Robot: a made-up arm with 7 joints. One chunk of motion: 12 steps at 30 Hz.
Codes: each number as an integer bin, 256 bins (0 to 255) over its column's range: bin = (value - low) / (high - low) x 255, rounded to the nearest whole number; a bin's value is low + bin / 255 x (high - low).
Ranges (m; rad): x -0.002..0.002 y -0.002..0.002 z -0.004..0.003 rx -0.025..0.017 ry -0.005..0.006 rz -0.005..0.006
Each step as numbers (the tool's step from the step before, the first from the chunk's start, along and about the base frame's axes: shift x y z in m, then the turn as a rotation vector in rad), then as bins.
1 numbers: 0.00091 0.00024 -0.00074 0.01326 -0.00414 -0.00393
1 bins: 186 143 119 232 20 25
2 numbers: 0.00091 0.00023 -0.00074 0.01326 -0.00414 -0.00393
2 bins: 186 142 119 232 20 25
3 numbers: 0.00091 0.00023 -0.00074 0.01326 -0.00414 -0.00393
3 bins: 186 142 119 232 20 25
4 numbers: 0.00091 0.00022 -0.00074 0.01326 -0.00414 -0.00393
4 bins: 186 142 119 232 20 25
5 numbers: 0.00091 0.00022 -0.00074 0.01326 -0.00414 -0.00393
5 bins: 186 142 119 232 20 25
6 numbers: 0.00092 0.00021 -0.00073 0.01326 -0.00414 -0.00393
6 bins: 186 141 119 232 20 25
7 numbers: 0.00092 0.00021 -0.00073 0.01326 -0.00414 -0.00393
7 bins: 186 141 119 232 20 25
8 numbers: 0.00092 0.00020 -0.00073 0.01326 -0.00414 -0.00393
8 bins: 186 140 119 232 20 25
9 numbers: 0.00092 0.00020 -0.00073 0.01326 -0.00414 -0.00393
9 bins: 186 140 119 232 20 25
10 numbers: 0.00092 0.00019 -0.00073 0.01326 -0.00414 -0.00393
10 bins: 186 140 119 232 20 25
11 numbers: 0.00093 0.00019 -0.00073 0.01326 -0.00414 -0.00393
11 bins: 187 140 119 232 20 25
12 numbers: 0.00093 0.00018 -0.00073 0.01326 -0.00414 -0.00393
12 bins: 187 139 119 232 20 25
